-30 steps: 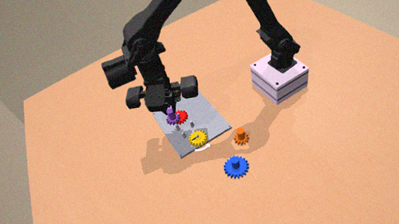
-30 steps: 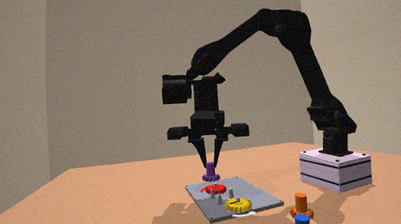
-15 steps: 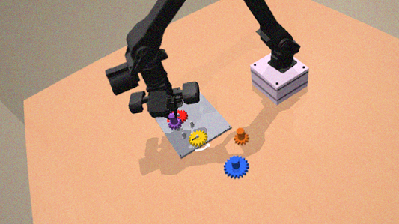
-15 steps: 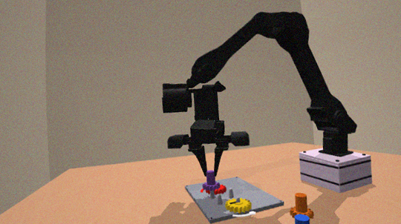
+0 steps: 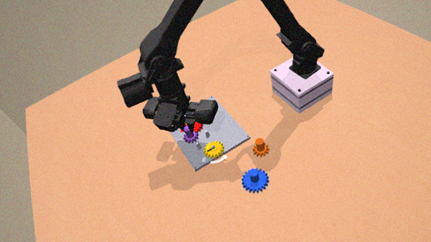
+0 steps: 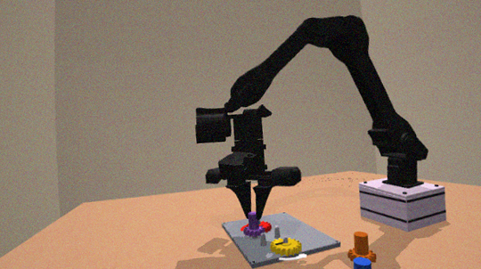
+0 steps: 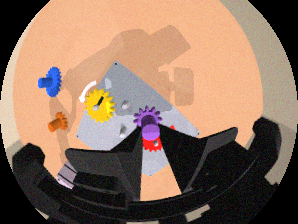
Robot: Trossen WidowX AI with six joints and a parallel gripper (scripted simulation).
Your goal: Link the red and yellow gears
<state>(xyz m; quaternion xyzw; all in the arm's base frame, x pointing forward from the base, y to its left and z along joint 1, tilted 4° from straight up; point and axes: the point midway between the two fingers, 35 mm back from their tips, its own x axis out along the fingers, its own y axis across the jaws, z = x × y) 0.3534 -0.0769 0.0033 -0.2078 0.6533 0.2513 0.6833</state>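
Right now the red gear is 30 mm behind my gripper tip, 30 mm to the right of it and 30 mm below it. From my gripper tip the other things lie so: yellow gear (20 mm behind, 70 mm to the left, 30 mm below); purple gear (10 mm below); white arrow (20 mm behind, 110 mm to the left, 40 mm below).
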